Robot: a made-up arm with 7 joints.
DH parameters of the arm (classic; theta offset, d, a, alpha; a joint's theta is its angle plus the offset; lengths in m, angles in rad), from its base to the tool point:
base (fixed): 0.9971 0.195 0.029 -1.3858
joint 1: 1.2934 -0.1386 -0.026 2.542
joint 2: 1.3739 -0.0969 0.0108 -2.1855
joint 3: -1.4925 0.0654 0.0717 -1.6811
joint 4: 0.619 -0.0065 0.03 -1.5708
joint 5: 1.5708 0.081 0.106 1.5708
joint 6: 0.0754 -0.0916 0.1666 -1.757
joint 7: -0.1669 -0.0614 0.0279 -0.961
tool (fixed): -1.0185 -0.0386 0 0
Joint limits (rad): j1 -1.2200..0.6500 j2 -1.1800..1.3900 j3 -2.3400..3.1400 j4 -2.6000..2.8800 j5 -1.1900..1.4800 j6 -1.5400..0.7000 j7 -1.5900..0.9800
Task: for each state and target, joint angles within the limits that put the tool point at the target. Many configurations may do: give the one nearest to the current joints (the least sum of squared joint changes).
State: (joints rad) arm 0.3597 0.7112 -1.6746 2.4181 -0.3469 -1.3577 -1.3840
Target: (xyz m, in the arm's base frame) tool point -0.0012 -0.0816 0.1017
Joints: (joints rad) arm -0.0711 0.9233 -1.3566 2.4067 -0.1989 -1.5400 -1.2533
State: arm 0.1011 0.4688 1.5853 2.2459 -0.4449 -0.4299 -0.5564
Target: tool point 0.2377 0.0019 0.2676
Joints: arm 0.3996 0.3076 1.6999 2.0393 -0.5991 -0.6834 -0.5171
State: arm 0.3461 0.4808 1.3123 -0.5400 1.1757 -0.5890 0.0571
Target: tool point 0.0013 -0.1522 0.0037
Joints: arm -0.2930 0.8658 1.1699 -0.6888 1.2790 -0.1373 0.2078
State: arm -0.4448 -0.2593 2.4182 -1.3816 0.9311 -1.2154 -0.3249
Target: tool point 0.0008 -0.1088 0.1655
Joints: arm -0.9013 -0.0784 2.2422 -1.6347 1.2712 -1.2816 -0.3979
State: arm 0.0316 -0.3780 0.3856 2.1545 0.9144 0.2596 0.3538
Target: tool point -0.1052 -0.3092 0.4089
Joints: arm -0.5882 -0.2747 0.1248 1.7649 0.6421 0.3610 0.1875
